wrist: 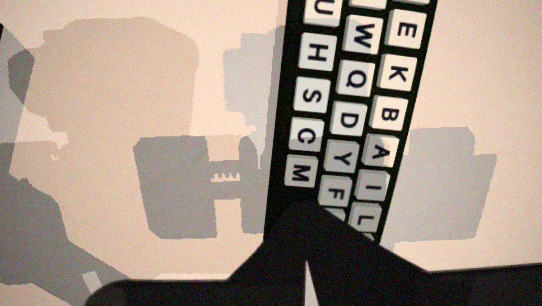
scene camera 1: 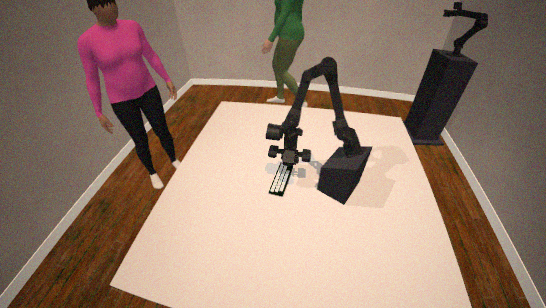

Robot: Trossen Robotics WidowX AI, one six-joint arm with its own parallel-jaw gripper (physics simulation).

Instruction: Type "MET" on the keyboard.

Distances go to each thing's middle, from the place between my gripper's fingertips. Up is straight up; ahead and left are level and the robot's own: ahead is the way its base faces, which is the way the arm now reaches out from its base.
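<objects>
The black keyboard [wrist: 280, 196] is 30 mm ahead of my hand, 40 mm to the left of it and 40 mm below it. As for the M key [wrist: 301, 170], my hand is 40 mm above it. And the E key [wrist: 406, 31], that's 60 mm ahead of my hand, 60 mm to the left of it and 40 mm below it.
</objects>
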